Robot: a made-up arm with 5 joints.
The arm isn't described. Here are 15 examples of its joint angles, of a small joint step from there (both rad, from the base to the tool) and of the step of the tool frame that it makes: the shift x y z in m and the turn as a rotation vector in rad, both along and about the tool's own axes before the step.
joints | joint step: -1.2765 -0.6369 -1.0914 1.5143 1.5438 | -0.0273 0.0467 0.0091 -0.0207 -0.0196
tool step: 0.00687 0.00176 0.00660 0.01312 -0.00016 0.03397
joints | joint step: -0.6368 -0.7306 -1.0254 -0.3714 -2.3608 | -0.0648 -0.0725 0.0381 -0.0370 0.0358
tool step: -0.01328 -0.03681 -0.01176 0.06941 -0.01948 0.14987
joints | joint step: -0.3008 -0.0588 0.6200 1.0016 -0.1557 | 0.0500 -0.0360 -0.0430 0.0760 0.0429
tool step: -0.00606 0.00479 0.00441 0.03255 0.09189 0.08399
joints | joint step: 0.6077 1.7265 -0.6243 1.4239 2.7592 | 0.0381 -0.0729 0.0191 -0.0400 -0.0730
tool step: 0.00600 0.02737 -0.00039 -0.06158 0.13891 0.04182
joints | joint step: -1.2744 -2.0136 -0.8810 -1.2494 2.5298 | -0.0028 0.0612 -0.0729 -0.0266 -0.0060
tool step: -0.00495 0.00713 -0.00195 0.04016 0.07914 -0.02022
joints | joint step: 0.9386 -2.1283 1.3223 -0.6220 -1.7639 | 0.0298 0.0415 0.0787 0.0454 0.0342
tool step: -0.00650 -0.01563 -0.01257 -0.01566 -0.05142 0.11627
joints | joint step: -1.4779 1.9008 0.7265 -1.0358 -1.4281 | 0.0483 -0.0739 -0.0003 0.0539 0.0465
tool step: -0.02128 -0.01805 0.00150 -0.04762 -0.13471 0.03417
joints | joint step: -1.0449 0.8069 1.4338 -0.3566 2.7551 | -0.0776 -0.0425 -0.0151 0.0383 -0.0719
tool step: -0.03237 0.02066 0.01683 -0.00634 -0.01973 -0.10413
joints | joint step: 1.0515 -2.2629 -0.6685 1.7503 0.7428 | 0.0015 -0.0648 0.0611 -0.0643 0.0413
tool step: 0.00549 0.01941 -0.00939 -0.10504 -0.03067 -0.04382
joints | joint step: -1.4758 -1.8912 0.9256 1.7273 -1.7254 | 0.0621 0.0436 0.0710 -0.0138 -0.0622
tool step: -0.02086 0.02017 -0.00227 0.04467 -0.03569 -0.09649
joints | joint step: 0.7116 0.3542 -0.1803 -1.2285 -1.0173 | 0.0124 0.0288 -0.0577 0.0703 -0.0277
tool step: 0.00909 0.00465 0.00028 -0.10188 0.04439 -0.05169
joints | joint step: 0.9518 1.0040 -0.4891 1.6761 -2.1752 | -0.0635 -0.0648 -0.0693 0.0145 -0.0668
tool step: -0.02486 -0.02780 0.01132 -0.06517 0.11535 -0.05933
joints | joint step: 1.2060 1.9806 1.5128 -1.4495 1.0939 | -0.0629 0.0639 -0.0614 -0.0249 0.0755
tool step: -0.03218 -0.00558 -0.00750 -0.10814 -0.01507 0.01999
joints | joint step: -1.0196 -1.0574 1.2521 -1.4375 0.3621 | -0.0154 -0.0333 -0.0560 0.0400 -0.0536
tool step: 0.00200 0.00275 -0.00731 -0.04765 0.06772 0.04709
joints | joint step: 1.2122 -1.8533 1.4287 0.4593 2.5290 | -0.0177 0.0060 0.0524 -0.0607 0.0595
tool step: -0.00343 0.00203 0.00410 -0.00055 -0.04298 0.11365
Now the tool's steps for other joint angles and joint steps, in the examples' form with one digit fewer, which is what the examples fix.
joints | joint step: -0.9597 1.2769 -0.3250 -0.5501 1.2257 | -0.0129 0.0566 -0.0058 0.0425 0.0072
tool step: 0.0028 -0.0021 -0.0035 0.0779 0.0262 -0.0248
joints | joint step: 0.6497 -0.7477 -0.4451 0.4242 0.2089 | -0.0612 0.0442 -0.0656 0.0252 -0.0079
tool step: 0.0169 -0.0115 0.0255 0.0675 0.0145 -0.0106
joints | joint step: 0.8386 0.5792 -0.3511 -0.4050 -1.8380 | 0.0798 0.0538 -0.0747 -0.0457 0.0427
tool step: 0.0394 -0.0053 0.0134 0.0351 0.1153 -0.0486
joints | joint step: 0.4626 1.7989 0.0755 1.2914 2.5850 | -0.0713 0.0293 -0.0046 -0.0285 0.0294
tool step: -0.0207 -0.0371 0.0076 0.0235 -0.0726 -0.0056
